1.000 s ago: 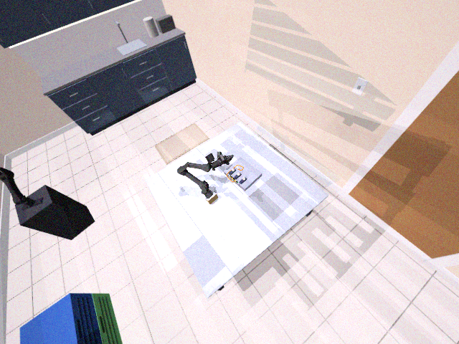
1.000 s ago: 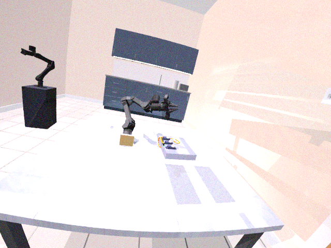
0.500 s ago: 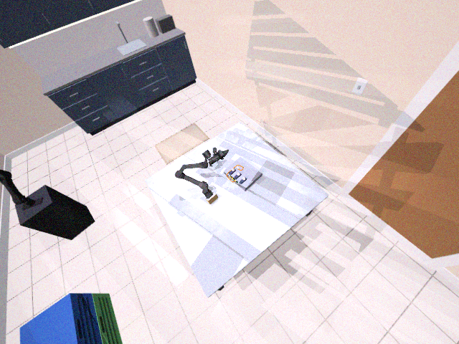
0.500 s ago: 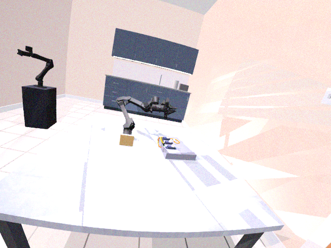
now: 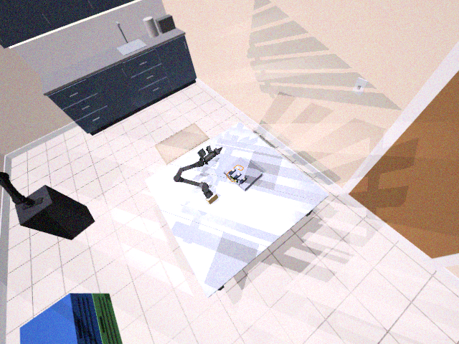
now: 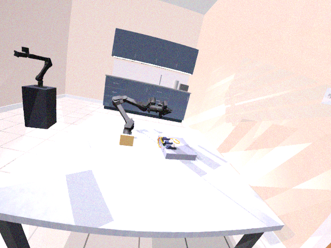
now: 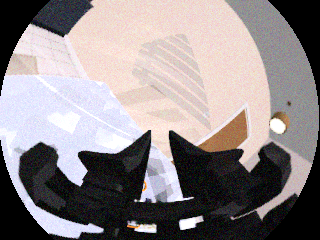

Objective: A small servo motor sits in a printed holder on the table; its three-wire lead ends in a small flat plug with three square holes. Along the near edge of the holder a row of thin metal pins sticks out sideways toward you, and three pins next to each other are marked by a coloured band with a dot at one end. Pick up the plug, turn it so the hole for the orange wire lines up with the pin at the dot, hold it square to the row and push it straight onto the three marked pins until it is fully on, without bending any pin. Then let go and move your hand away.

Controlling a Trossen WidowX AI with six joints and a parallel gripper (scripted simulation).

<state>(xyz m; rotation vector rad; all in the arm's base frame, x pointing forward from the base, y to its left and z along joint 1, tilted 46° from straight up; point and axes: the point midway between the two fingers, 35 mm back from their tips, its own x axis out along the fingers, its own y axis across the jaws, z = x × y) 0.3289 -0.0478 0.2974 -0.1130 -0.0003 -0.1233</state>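
Right now the grey printed holder is 240 mm below my gripper tip, 230 mm to the right of it and 60 mm ahead of it.
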